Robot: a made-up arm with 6 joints. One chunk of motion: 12 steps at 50 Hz.
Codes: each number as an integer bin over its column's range. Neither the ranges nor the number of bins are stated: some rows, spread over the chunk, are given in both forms.
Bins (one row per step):
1: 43 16 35 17 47 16
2: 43 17 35 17 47 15
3: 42 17 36 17 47 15
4: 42 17 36 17 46 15
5: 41 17 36 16 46 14
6: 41 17 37 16 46 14
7: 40 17 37 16 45 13
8: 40 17 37 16 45 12
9: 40 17 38 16 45 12
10: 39 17 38 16 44 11
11: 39 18 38 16 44 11
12: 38 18 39 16 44 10
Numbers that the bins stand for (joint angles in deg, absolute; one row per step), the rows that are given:
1: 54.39 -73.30 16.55 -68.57 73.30 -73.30
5: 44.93 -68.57 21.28 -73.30 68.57 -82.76
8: 40.20 -68.57 26.01 -73.30 63.84 -92.22
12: 30.74 -63.84 35.47 -73.30 59.12 -101.68
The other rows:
2: 54.39 -68.57 16.55 -68.57 73.30 -78.03
3: 49.66 -68.57 21.28 -68.57 73.30 -78.03
4: 49.66 -68.57 21.28 -68.57 68.57 -78.03
6: 44.93 -68.57 26.01 -73.30 68.57 -82.76
7: 40.20 -68.57 26.01 -73.30 63.84 -87.49
9: 40.20 -68.57 30.74 -73.30 63.84 -92.22
10: 35.47 -68.57 30.74 -73.30 59.12 -96.95
11: 35.47 -63.84 30.74 -73.30 59.12 -96.95

